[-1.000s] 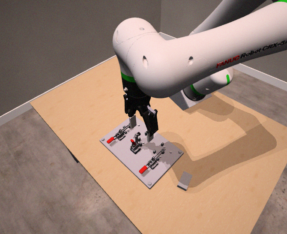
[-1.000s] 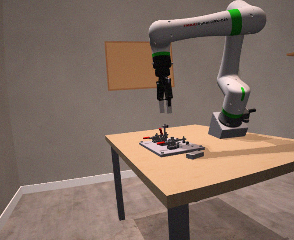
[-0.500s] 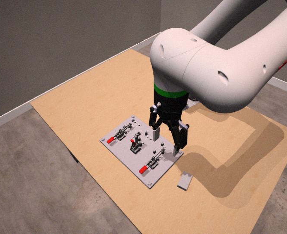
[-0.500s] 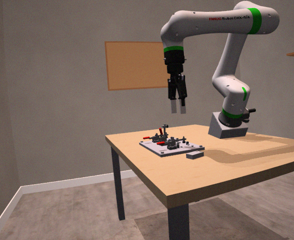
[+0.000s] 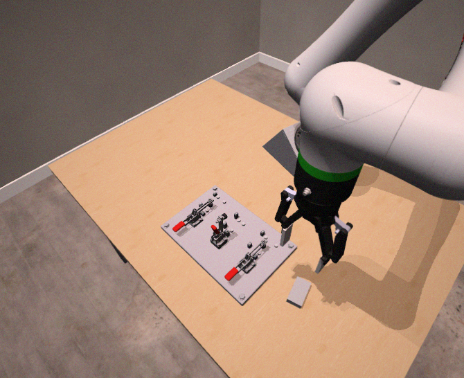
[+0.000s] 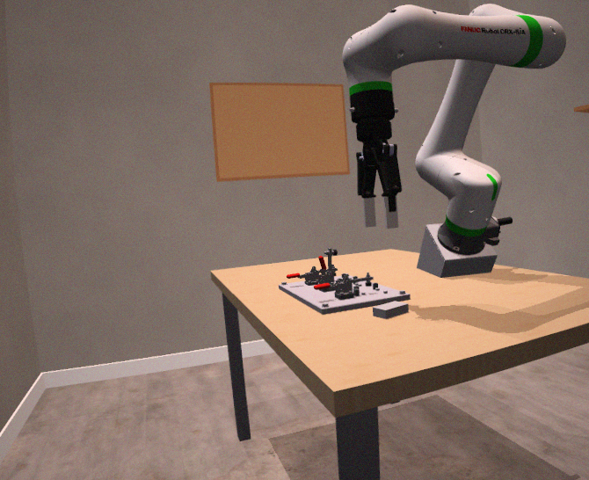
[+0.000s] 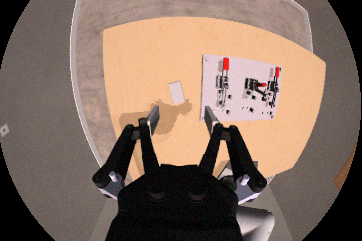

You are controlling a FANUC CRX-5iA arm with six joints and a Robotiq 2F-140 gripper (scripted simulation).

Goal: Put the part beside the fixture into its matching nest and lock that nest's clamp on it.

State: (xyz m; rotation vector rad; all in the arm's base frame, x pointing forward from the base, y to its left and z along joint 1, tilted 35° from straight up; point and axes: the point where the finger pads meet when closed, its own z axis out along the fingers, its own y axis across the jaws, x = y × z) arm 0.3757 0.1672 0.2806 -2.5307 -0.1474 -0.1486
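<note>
My hand is 200 mm above the grey part, 20 mm to the right of it and 10 mm past it. The rest, counted from my hand: grey fixture plate 240 mm to the right, 210 mm below, 40 mm ahead; clamp 170 mm below, 120 mm to the right, 50 mm ahead.
</note>
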